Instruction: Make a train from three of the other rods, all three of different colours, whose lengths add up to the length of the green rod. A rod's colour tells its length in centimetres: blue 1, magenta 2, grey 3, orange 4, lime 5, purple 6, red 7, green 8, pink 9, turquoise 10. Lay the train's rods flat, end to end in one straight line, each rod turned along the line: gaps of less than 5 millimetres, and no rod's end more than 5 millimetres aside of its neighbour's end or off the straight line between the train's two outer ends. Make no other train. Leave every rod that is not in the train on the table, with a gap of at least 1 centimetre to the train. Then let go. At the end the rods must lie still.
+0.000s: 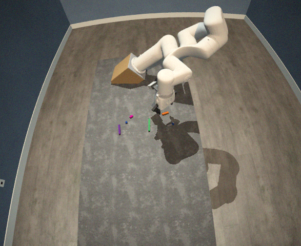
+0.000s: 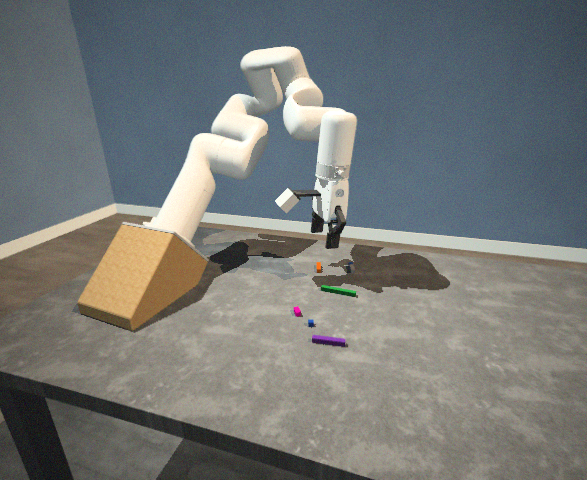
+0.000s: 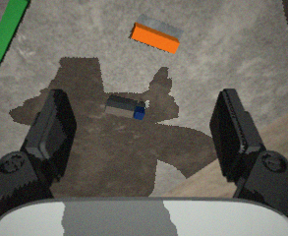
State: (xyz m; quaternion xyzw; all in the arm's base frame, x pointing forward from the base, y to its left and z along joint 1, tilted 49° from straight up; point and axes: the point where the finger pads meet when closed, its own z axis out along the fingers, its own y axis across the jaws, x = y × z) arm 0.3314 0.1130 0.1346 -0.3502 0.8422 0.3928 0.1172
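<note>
Right now the orange rod is 9 cm below my hand, 2 cm behind it and 1 cm to the left of it. From my hand the other things lie so: magenta rod 20 cm to the right, 9 cm below, 1 cm ahead; then green rod 9 cm to the right, 9 cm below, 7 cm ahead; then grey rod 9 cm below, 7 cm ahead, 3 cm to the left.
</note>
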